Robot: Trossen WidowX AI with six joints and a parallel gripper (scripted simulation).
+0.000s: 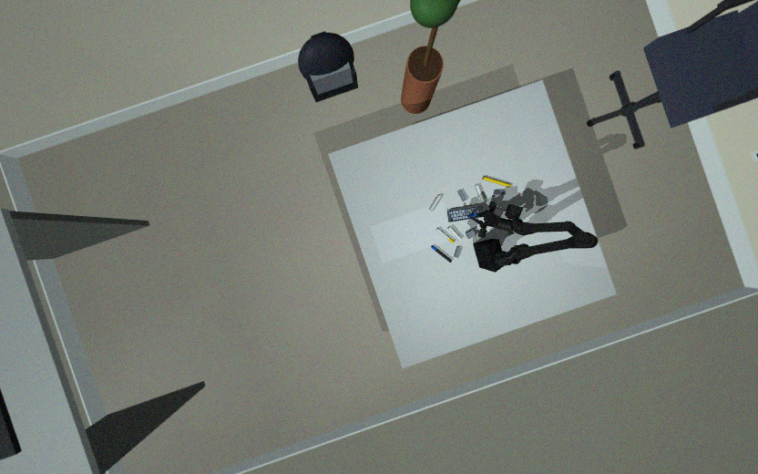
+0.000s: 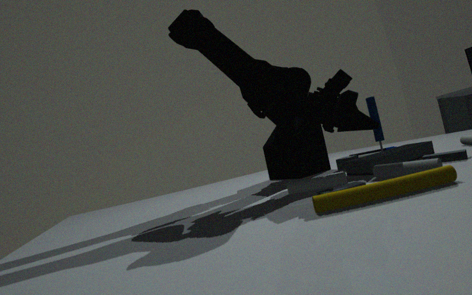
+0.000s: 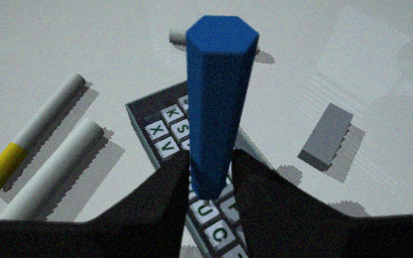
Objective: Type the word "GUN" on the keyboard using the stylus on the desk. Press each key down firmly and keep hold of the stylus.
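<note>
Now: the grey block 120 mm ahead of my gripper tip, 10 mm to the right of it and 70 mm below it. Also, from my gripper tip: blue stylus 20 mm below; blue-black pen 150 mm behind, 200 mm to the left, 70 mm below; yellow-tipped pen 90 mm behind, 130 mm to the left, 70 mm below.
</note>
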